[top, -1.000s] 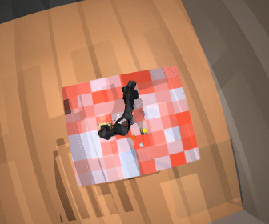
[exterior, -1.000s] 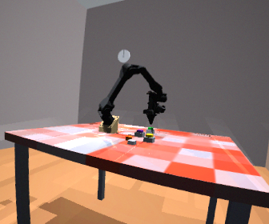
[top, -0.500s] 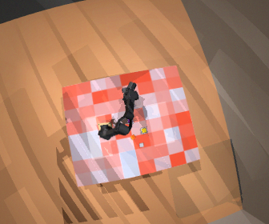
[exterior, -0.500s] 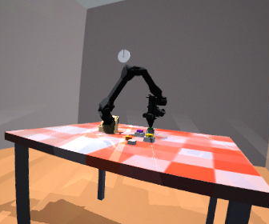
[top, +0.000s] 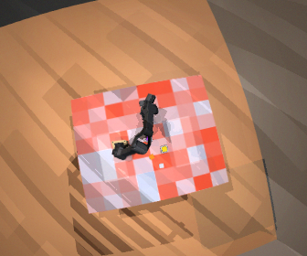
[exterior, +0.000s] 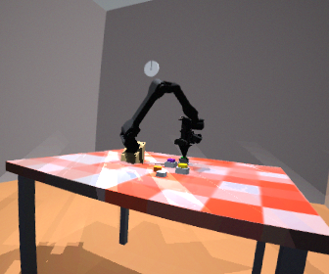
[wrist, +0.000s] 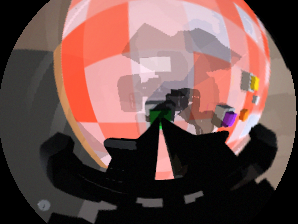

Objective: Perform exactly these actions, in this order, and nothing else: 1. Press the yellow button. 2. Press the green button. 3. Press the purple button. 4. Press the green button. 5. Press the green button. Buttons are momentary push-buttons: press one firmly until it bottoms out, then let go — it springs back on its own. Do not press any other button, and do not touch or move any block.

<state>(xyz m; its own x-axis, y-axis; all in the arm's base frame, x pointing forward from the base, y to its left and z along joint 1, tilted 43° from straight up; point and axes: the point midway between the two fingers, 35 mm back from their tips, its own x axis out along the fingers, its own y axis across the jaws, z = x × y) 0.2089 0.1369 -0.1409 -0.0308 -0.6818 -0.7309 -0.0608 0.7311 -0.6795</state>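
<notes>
The green button lies 10 mm below my gripper tip. Round my gripper tip: yellow button 260 mm to the right, 100 mm ahead; then orange block 300 mm to the right, 20 mm below; then purple button 170 mm to the right.
</notes>
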